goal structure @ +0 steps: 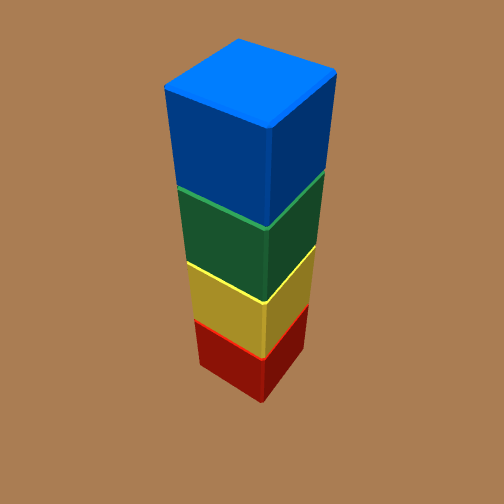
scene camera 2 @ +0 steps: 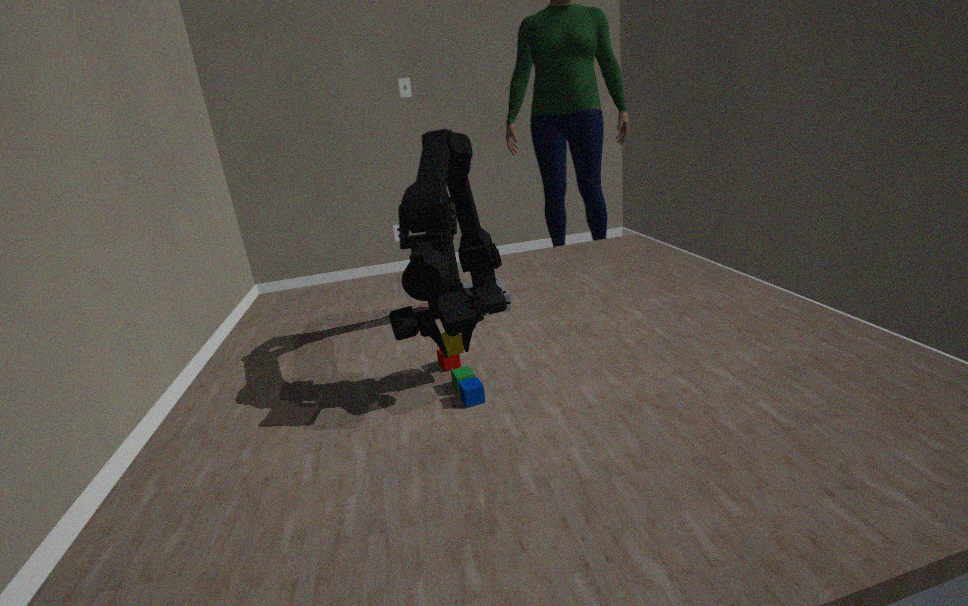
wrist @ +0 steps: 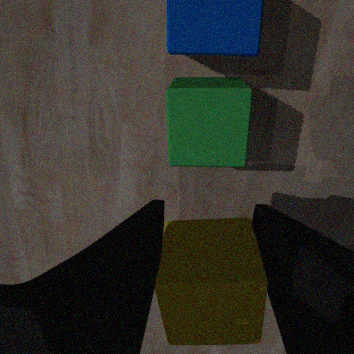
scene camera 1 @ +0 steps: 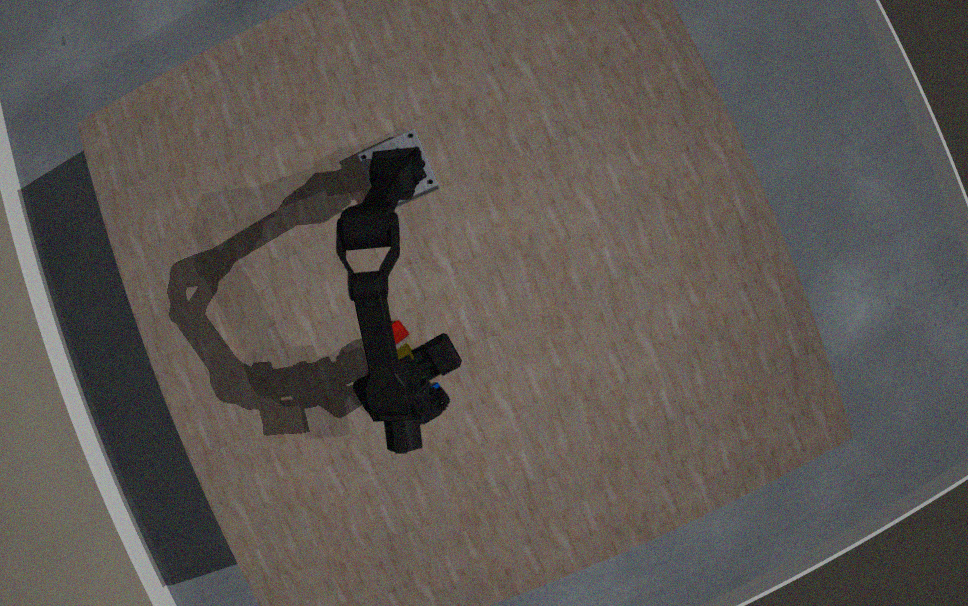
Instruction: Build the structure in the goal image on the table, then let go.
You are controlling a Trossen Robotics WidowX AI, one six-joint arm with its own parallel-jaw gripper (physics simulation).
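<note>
My gripper (wrist: 208, 213) (scene camera 2: 455, 350) is shut on a yellow cube (wrist: 211, 280) (scene camera 2: 452, 344) (scene camera 1: 405, 351) and holds it above the table. A red cube (scene camera 2: 449, 361) (scene camera 1: 400, 332) sits beneath or just behind the yellow cube in scene camera 2; it does not show in the wrist view. A green cube (wrist: 208, 126) (scene camera 2: 462, 374) stands on the table ahead of the fingertips. A blue cube (wrist: 214, 26) (scene camera 2: 472, 393) (scene camera 1: 435, 385) stands beyond the green cube, with a narrow gap between them in the wrist view. In scene camera 1 the arm hides the green cube and most of the blue one.
The wood-patterned table (scene camera 1: 607, 285) (scene camera 2: 607, 443) bears the cubes and the arm's base plate (scene camera 1: 427, 175). The arm's shadow falls on the left side. A person in a green top (scene camera 2: 564, 64) stands beyond the table's far side, near the walls.
</note>
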